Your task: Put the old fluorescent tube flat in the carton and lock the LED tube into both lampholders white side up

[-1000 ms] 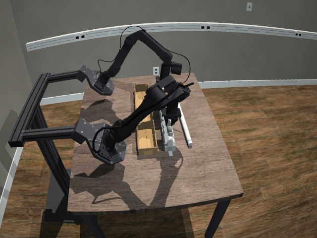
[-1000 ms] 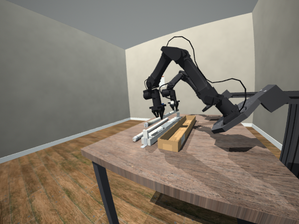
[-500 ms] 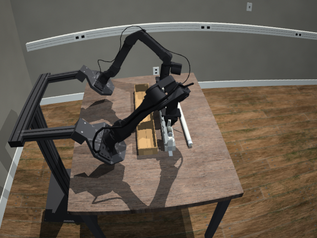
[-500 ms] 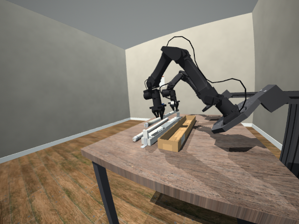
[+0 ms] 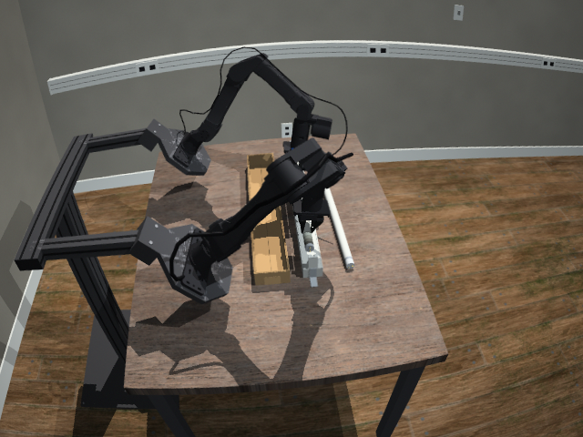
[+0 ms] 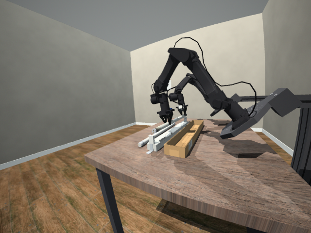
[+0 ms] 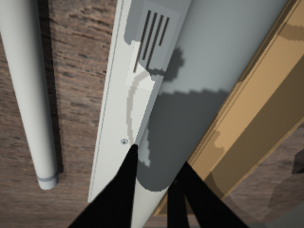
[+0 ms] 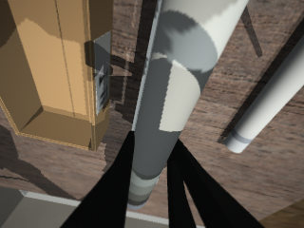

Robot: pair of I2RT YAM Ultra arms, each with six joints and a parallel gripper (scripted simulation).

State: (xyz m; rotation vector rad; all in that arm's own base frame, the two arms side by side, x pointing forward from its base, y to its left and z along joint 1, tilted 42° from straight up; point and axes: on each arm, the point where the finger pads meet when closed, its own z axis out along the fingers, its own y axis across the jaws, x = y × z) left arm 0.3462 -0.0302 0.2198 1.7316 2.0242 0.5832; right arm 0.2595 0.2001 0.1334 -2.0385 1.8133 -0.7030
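My left hand is 13 cm past the carton, 10 cm to the left of it and 8 cm above it. Also, from my left hand: old fluorescent tube (12 cm to the right, 2 cm behind); then light fixture (12 cm to the right, 5 cm below, 1 cm behind); then LED tube (13 cm to the right, 10 cm ahead, 9 cm below).
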